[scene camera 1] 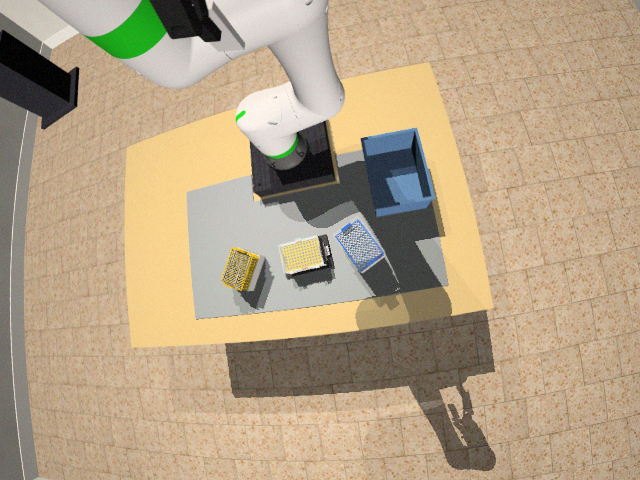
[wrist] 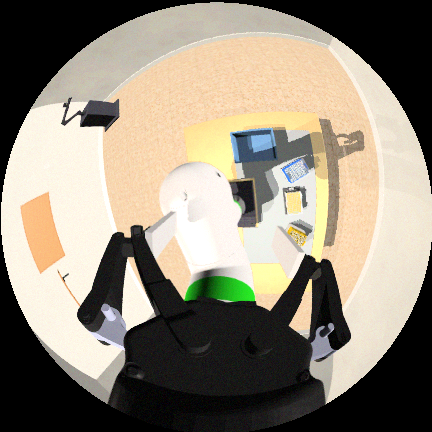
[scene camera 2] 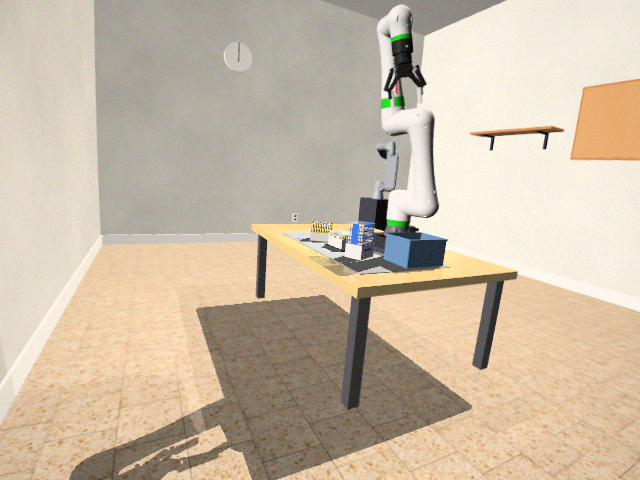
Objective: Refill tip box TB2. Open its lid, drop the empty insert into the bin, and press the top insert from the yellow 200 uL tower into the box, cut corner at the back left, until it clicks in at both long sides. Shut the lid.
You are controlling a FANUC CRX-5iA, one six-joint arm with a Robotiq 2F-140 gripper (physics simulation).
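Grey mat: (wrist: 290, 144) and (scene camera 2: 375, 265), same spot. Blue bin: (scene camera 1: 399, 179) and (wrist: 254, 144), same spot.
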